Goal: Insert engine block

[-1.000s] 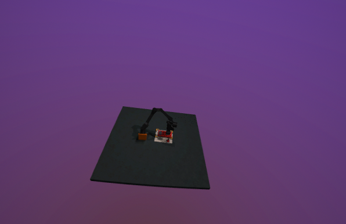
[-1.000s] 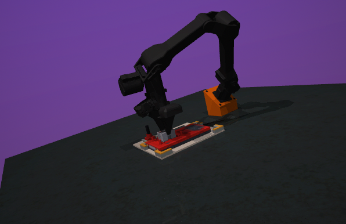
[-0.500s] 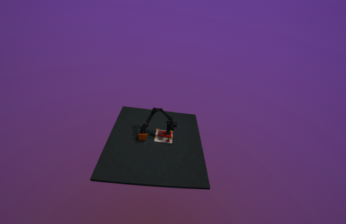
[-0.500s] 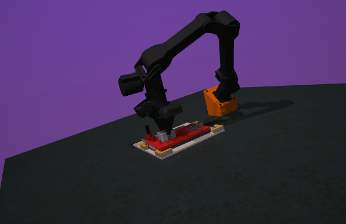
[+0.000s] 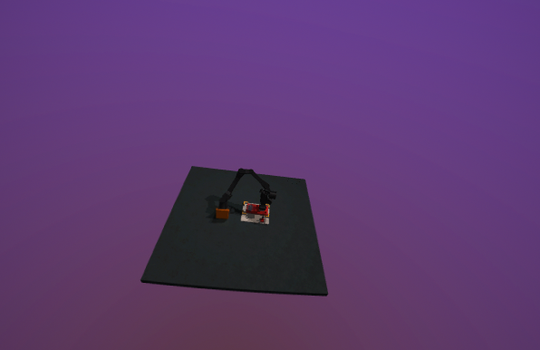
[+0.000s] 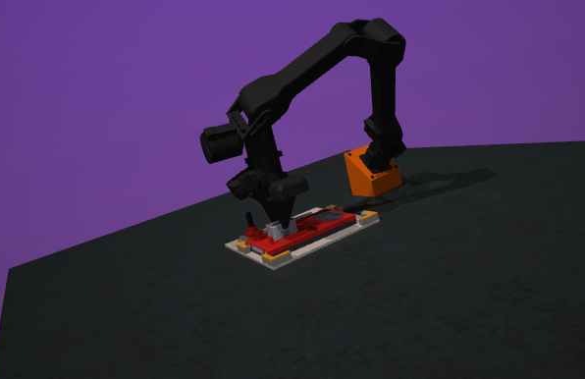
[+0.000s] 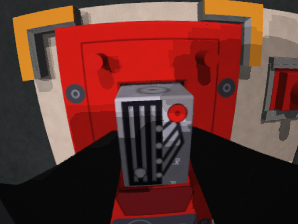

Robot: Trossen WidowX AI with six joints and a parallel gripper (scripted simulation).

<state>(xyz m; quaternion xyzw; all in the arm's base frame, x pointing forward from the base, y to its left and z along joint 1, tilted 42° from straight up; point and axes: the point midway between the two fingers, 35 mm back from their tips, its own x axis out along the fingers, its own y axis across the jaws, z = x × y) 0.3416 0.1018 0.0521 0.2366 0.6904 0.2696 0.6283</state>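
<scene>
Now: gripper tip 1 cm above the engine block. From my gripper tip the other things lie so: dark upright peg: 2 cm ahead, 11 cm to the right, 1 cm below; cream base plate: 4 cm behind, 2 cm to the right, 3 cm below.
</scene>
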